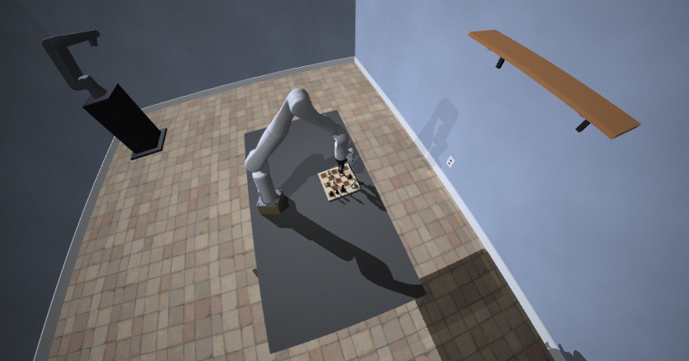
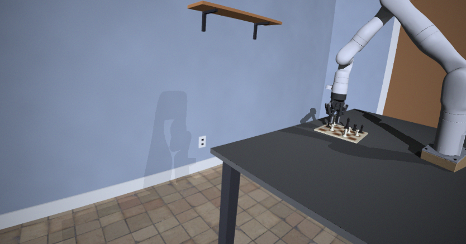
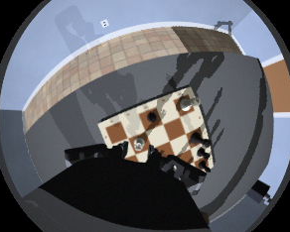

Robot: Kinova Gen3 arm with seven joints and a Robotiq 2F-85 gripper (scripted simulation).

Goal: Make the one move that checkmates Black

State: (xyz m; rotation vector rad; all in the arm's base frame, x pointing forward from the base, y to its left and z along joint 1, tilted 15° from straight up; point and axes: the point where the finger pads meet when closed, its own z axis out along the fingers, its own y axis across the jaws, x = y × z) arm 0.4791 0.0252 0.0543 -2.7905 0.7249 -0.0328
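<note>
My gripper is now 4 cm short of the tall white piece, 12 cm to the left of it and 3 cm above it. From my hand the other things lie so: tall black piece: 4 cm behind, 12 cm to the right, 3 cm below; chessboard: 4 cm behind, 4 cm to the right, 6 cm below.
</note>
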